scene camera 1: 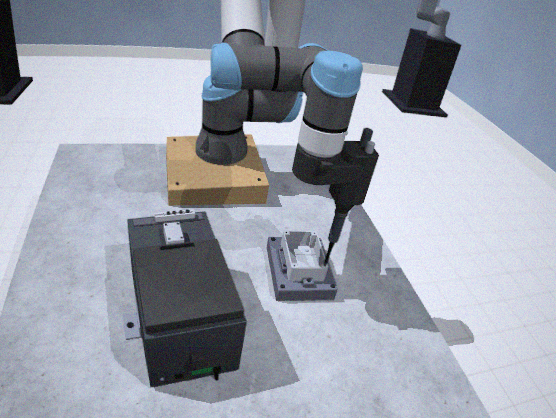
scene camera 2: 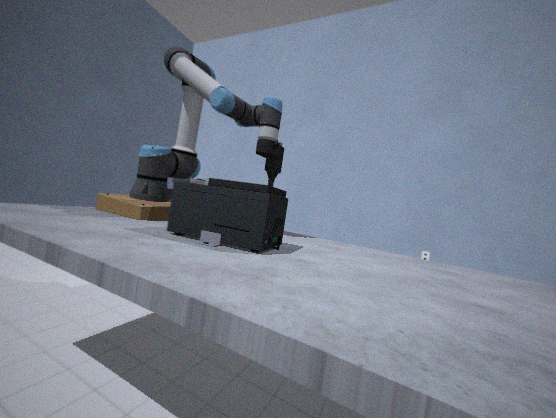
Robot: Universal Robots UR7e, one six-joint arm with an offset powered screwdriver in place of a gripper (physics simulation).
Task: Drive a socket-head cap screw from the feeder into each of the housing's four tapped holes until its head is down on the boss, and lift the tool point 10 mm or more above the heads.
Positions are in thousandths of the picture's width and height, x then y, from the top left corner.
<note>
In view: a dark screw feeder (scene camera 1: 301, 846).
The dark screw feeder shows as well in scene camera 2 (scene camera 2: 343, 508).
</note>
